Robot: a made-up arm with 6 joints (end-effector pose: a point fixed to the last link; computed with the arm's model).
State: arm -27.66 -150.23 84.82 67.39 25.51 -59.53
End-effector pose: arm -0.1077 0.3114 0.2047 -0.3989 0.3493 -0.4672 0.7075
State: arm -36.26 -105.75 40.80 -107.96 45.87 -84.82
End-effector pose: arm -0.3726 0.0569 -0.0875 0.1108 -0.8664 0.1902 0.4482
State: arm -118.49 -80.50 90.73 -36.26 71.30 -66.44
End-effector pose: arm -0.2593 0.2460 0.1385 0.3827 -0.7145 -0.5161 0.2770
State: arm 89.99 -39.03 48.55 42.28 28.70 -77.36
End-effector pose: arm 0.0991 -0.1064 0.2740 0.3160 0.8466 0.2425 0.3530
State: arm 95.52 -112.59 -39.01 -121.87 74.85 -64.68
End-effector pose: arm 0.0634 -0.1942 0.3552 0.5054 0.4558 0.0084 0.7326
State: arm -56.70 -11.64 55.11 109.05 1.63 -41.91
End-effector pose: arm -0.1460 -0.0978 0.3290 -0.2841 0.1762 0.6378 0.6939
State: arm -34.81 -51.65 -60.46 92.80 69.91 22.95
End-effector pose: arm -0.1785 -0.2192 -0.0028 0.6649 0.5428 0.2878 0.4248
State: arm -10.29 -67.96 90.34 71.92 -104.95 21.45
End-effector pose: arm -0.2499 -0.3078 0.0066 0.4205 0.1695 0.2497 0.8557
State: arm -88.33 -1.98 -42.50 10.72 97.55 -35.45
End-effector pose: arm 0.0528 0.0497 -0.0177 0.0778 -0.9435 -0.2596 0.1906
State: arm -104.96 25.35 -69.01 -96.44 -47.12 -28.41
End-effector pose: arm -0.1397 0.0321 0.5428 -0.0798 0.1410 -0.3687 0.9153
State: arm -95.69 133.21 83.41 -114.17 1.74 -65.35
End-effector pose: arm -0.1631 -0.1192 -0.0839 0.9592 0.2443 0.0312 0.1391
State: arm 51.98 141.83 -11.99 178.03 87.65 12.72
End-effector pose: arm -0.3315 0.1617 0.3958 -0.4992 -0.1219 0.0358 0.8572
